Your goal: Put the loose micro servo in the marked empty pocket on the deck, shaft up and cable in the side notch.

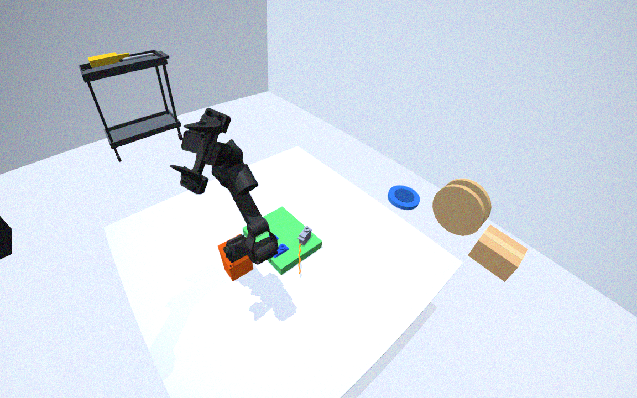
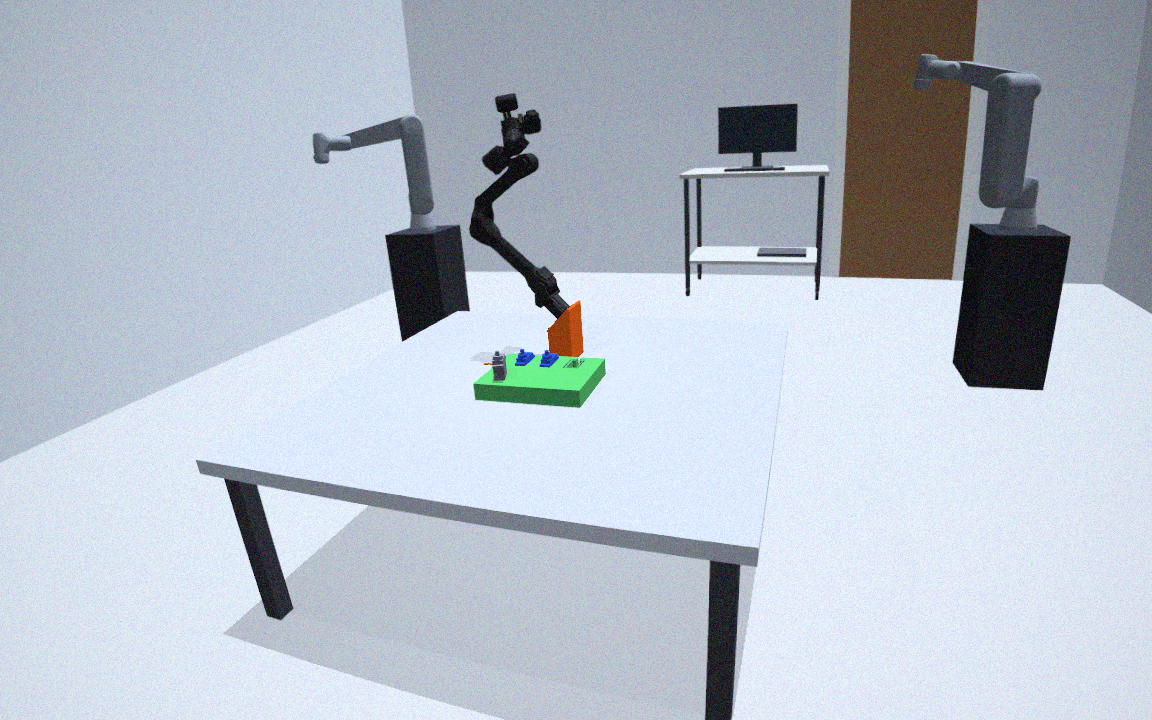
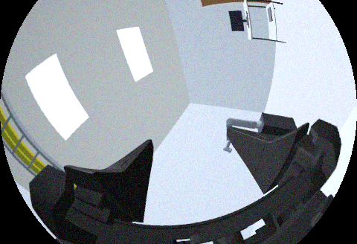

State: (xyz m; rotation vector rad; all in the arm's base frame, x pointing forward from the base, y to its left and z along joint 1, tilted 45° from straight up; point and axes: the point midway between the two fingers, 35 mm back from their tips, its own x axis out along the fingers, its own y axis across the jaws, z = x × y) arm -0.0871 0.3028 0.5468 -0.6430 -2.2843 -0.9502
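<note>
Right now my gripper tip is 73 cm above the green deck, 43 cm short of it and 19 cm to the right of it.
</note>
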